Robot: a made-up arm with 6 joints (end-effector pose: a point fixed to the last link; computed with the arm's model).
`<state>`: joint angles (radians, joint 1 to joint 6).
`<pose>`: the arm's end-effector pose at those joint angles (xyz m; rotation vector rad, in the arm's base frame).
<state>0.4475 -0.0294 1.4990 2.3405 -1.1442 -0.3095</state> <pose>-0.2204 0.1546 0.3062 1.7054 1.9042 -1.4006</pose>
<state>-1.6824 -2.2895 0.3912 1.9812 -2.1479 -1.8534</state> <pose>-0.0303 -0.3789 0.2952 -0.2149 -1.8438 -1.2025</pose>
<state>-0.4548 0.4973 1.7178 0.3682 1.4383 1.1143</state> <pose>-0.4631 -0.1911 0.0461 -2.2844 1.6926 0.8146</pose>
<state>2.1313 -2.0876 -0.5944 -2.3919 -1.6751 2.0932</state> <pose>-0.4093 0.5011 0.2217 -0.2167 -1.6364 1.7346</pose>
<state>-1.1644 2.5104 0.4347 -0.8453 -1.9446 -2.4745</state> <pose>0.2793 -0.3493 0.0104 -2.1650 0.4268 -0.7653</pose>
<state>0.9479 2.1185 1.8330 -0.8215 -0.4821 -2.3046</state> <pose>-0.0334 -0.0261 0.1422 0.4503 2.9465 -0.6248</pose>
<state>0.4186 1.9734 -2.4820 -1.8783 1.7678 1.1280</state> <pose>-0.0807 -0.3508 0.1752 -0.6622 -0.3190 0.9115</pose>
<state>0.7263 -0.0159 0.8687 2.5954 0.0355 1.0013</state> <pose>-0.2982 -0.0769 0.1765 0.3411 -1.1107 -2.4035</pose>
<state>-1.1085 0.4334 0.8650 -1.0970 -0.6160 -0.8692</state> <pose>-0.1357 0.2599 0.0147 0.3598 -1.2390 0.4345</pose>
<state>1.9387 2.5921 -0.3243 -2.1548 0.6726 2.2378</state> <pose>0.0607 0.2122 0.2923 -2.0155 1.6943 0.5445</pose>
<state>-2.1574 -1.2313 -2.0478 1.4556 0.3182 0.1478</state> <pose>-0.2392 0.1254 -0.4284 0.5501 -0.7284 -0.3736</pose>
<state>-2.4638 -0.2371 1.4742 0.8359 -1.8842 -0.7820</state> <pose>-0.4709 -0.2055 -0.0806 -1.2422 0.7132 -1.7845</pose>
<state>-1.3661 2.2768 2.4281 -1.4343 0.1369 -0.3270</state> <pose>-0.1517 0.1979 -0.1024 0.2910 2.0793 -0.3285</pose>
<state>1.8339 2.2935 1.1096 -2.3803 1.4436 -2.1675</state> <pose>-0.1309 -0.0151 0.2443 1.6867 -0.8543 2.2536</pose>
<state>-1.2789 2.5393 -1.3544 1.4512 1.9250 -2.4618</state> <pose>0.4438 -0.1781 -0.1594 -0.3113 -1.4674 0.0183</pose>
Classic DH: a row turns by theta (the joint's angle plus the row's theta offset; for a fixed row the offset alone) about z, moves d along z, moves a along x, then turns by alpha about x. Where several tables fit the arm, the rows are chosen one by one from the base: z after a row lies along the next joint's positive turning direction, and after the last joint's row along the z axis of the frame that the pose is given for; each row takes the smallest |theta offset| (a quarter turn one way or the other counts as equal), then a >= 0, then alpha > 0; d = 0 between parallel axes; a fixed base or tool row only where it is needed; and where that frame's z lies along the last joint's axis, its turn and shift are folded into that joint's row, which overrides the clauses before.
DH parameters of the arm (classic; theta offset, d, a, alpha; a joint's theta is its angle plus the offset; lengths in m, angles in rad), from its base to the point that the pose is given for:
base (fixed): -1.5708 0.149 0 1.5708
joint 1: 1.5708 0.094 0.045 1.5708
joint 2: 0 0.291 -0.069 1.5708
joint 3: -1.5708 -0.212 0.132 1.5708
joint 4: -1.5708 0.214 0.112 1.5708
joint 5: 1.5708 0.091 0.001 -1.5708
joint 6: 1.5708 0.106 0.086 -1.5708
tool (fixed): -1.5708 -0.059 0 0

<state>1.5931 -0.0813 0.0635 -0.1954 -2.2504 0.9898</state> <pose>-0.4828 -0.3030 0.3181 -0.4792 0.8328 -2.2149</pose>
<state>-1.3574 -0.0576 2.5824 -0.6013 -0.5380 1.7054</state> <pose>-0.2505 -0.2598 -0.0856 -0.7762 0.2946 -0.6868</pose>
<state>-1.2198 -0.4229 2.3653 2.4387 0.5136 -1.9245</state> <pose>-0.2890 -0.5110 -0.0105 0.1615 1.2838 2.4095</pose>
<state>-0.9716 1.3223 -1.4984 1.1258 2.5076 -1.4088</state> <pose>0.0752 0.1369 -0.3691 1.2527 0.3776 0.9581</pose>
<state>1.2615 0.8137 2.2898 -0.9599 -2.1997 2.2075</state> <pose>-0.3463 0.0188 0.1780 0.3011 1.9429 -0.1068</pose>
